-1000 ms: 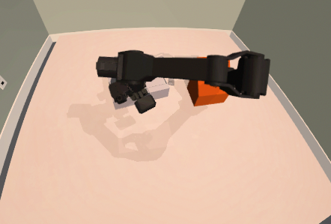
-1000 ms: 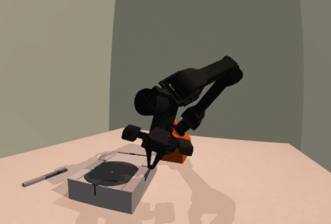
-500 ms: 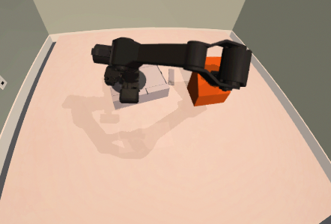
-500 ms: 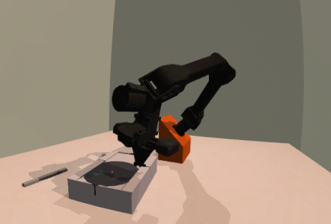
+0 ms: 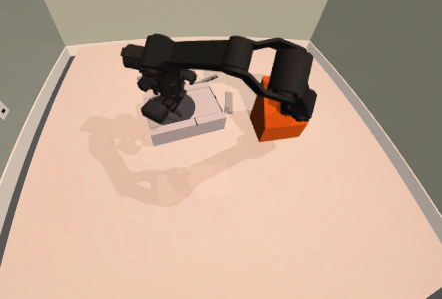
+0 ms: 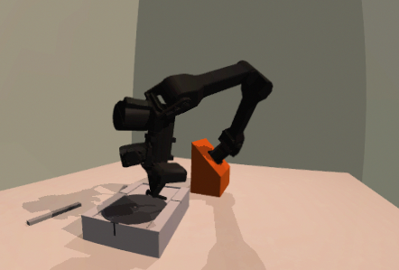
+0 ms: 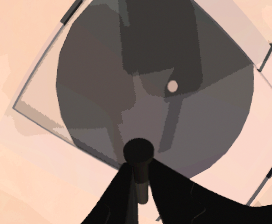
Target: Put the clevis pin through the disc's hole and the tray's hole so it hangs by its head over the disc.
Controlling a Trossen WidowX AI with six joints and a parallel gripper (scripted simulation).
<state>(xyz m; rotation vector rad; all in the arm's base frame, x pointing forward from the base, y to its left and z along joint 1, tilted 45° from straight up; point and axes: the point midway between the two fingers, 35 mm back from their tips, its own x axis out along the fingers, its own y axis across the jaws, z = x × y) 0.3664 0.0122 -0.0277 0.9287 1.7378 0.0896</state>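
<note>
The dark flat disc lies 1 cm ahead of my gripper tip, 5 cm to the right of it and 4 cm below it. From my gripper tip the other things lie so: steel clevis pin (1 cm behind); steel tray (3 cm behind, 5 cm to the right, 5 cm below); thin grey bar (9 cm ahead, 28 cm to the right, 9 cm below).
</note>
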